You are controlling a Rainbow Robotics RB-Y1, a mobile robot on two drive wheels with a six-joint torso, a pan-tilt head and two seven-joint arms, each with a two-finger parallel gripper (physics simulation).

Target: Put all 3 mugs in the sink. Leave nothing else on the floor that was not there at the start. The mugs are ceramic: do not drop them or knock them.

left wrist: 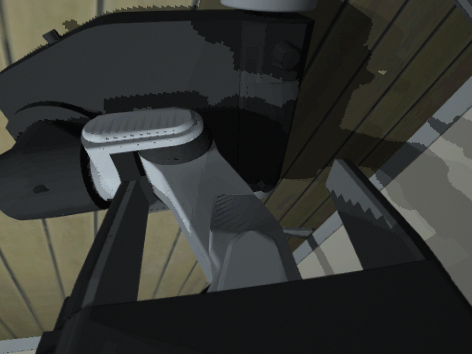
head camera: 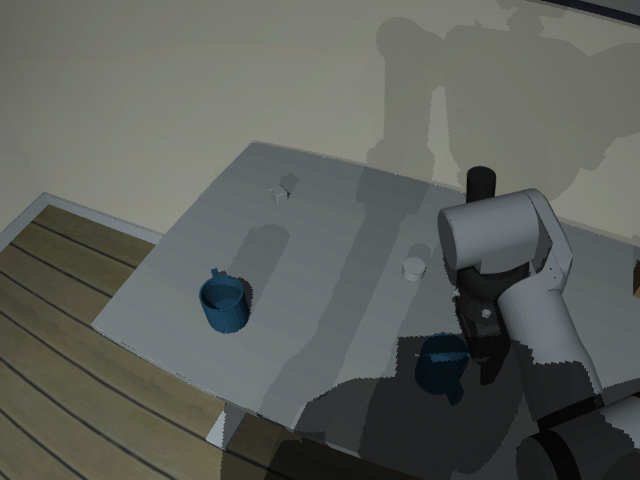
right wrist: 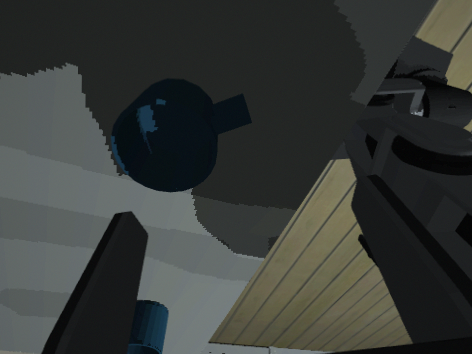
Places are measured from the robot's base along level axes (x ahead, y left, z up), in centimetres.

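Where they show: left gripper, fingertip midpoint: (left wrist: 239, 181); right gripper, fingertip midpoint: (head camera: 477, 352) (right wrist: 243, 208).
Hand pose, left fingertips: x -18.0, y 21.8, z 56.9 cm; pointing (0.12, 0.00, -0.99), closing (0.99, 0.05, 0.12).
Observation:
After its pixels a point has its place.
One blue mug (head camera: 225, 304) @[x 42.6, y 24.2, z 72.8 cm] (right wrist: 151, 325) @[x 37.3, y 19.8, z 76.6 cm] stands upright at the left of the table; in the right wrist view a finger partly hides it. Another blue mug (head camera: 442, 369) @[x 26.4, y -19.3, z 72.8 cm] (right wrist: 170, 140) @[x 27.0, y -16.1, z 72.8 cm] stands upright in shadow near the table's front edge, its handle toward that edge. My right gripper (head camera: 481, 369) @[x 19.7, y -20.5, z 90.6 cm] (right wrist: 243, 208) @[x 19.7, y -20.5, z 90.6 cm] is open and empty, above the table just right of this mug in the head view; I cannot tell whether it touches. My left gripper (left wrist: 239, 181) @[x -18.1, y 21.8, z 56.9 cm] is open with nothing held; it is away from the mugs. The third mug and the sink do not show.
The grey table (head camera: 155, 310) @[x 40.9, y 40.6, z 72.0 cm] (right wrist: 40, 170) @[x 44.5, y -12.9, z 72.0 cm] stands by the wall (head camera: 155, 103) @[x 122.7, y 64.1, z 80.8 cm]. A small white cylinder (head camera: 413, 269) @[x 50.6, y -15.8, z 74.4 cm] and a small pale cube (head camera: 279, 194) @[x 75.7, y 15.0, z 74.8 cm] lie farther back on it. Part of a brown object (head camera: 637, 283) @[x 43.3, y -74.5, z 74.4 cm] shows at the right edge. Wooden floor (head camera: 51, 330) @[x 76.8, y 131.1, z 0.0 cm] lies left and in front.

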